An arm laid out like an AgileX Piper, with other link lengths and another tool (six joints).
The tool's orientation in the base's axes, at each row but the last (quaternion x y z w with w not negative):
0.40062 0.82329 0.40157 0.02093
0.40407 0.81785 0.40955 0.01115
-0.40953 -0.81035 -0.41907 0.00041
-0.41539 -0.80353 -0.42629 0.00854
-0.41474 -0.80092 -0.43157 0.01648
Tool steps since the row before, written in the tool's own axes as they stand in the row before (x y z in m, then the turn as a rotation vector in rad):
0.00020 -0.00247 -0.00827 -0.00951 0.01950 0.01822
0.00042 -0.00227 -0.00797 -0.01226 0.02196 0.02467
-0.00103 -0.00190 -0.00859 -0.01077 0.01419 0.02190
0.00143 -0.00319 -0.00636 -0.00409 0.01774 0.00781
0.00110 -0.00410 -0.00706 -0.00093 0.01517 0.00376
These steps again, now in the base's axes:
-0.00467 -0.00607 0.00398 0.02547 0.01226 -0.00184
-0.00455 -0.00575 0.00388 0.03118 0.01551 -0.00531
-0.00352 -0.00712 0.00393 0.02408 0.01218 -0.00828
-0.00525 -0.00439 0.00241 0.01731 0.00788 0.00555
-0.00584 -0.00542 0.00207 0.01215 0.00635 0.00756

